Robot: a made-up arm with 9 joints.
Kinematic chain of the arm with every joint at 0, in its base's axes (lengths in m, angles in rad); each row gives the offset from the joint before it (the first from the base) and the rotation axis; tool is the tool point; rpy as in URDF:
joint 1: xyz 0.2 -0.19 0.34 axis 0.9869 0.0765 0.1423
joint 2: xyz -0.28 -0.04 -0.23 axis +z
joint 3: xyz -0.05 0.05 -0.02 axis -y
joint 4: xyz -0.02 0 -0.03 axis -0.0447 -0.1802 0.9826
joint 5: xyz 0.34 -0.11 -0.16 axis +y
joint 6: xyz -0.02 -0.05 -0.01 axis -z
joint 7: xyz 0 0.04 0.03 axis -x
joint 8: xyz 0 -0.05 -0.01 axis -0.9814 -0.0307 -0.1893
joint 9: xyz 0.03 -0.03 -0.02 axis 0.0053 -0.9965 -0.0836
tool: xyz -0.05 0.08 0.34 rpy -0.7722 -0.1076 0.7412
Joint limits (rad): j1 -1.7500..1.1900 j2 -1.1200..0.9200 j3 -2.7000..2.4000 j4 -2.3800..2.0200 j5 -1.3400..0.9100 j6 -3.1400..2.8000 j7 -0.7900..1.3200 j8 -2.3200..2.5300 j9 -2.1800..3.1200
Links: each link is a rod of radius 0.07 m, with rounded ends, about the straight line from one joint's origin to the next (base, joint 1, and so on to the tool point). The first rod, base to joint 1, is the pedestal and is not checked.
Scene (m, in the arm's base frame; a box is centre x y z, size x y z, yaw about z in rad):
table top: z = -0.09
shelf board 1: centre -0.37 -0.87 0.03 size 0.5 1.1 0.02 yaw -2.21
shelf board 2: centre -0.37 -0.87 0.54 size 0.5 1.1 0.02 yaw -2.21
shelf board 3: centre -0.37 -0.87 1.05 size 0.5 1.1 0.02 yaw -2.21
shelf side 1: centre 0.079 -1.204 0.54 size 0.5 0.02 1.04 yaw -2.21
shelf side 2: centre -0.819 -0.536 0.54 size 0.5 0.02 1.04 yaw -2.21
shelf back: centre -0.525 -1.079 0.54 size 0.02 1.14 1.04 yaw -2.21
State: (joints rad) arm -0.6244 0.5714 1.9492 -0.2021 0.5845 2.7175 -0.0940 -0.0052 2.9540
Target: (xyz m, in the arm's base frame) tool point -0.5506 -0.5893 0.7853
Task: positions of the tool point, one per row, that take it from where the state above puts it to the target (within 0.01 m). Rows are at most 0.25 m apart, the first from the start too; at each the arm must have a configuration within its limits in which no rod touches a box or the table.
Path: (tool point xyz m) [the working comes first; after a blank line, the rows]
Joints at the target: -1.7500 -0.1090 0.8853 -1.3944 0.9100 0.4884 1.2608 1.1720 3.1200
Straight joint move there: touches shelf board 2.

1: 0.2644 -0.1998 0.2348
2: 0.0935 -0.2465 0.1255
3: -0.1108 -0.3268 0.1430
4: -0.2771 -0.3471 0.2990
5: -0.3309 -0.2481 0.5149
6: -0.2474 -0.2760 0.5767
7: -0.1971 -0.3095 0.6334
8: -0.1965 -0.3399 0.6925
9: -0.2514 -0.3494 0.7495
10: -0.3547 -0.3257 0.7853
11: -0.4648 -0.4454 0.8054
12: -0.5506 -0.5893 0.7853

